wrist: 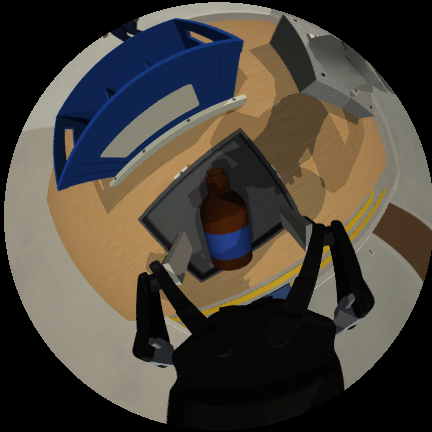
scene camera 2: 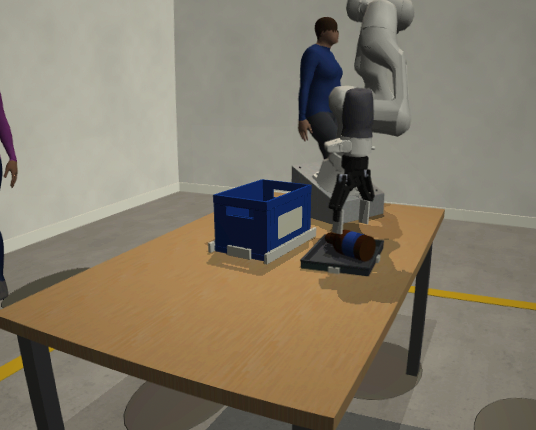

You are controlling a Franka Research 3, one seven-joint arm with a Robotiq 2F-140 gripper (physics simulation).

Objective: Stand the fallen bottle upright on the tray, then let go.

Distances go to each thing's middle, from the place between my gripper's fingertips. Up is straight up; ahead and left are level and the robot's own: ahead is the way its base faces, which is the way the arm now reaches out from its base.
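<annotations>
With the brown bottle (scene camera 2: 359,246) as my reference, I find my gripper 4 cm above it and 2 cm short of it.
</annotations>
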